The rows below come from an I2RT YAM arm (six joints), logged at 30 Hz.
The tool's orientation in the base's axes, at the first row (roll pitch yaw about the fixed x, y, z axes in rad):
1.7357 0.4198 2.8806
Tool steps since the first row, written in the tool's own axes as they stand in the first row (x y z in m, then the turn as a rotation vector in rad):
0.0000 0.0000 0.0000 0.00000 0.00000 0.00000
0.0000 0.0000 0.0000 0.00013 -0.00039 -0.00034
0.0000 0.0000 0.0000 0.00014 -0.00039 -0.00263
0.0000 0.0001 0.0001 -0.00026 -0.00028 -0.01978
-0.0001 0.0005 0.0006 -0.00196 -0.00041 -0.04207
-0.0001 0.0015 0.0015 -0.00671 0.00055 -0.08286
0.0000 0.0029 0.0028 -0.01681 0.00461 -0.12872
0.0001 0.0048 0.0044 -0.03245 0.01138 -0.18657
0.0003 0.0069 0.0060 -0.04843 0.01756 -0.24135
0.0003 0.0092 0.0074 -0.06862 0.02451 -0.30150
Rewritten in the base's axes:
0.0000 0.0000 0.0000 0.00000 0.00000 0.00000
0.0000 0.0000 0.0000 -0.00009 -0.00039 -0.00035
0.0000 0.0000 0.0000 -0.00083 -0.00253 -0.00001
0.0000 0.0001 0.0001 -0.00599 -0.01864 0.00282
0.0001 0.0007 0.0004 -0.01156 -0.03994 0.00674
0.0000 0.0018 0.0012 -0.02072 -0.07897 0.01565
-0.0001 0.0034 0.0022 -0.02785 -0.12320 0.03030
-0.0003 0.0054 0.0036 -0.03486 -0.17925 0.05144
-0.0007 0.0075 0.0052 -0.04038 -0.23265 0.07174
-0.0011 0.0094 0.0071 -0.04418 -0.29187 0.09524

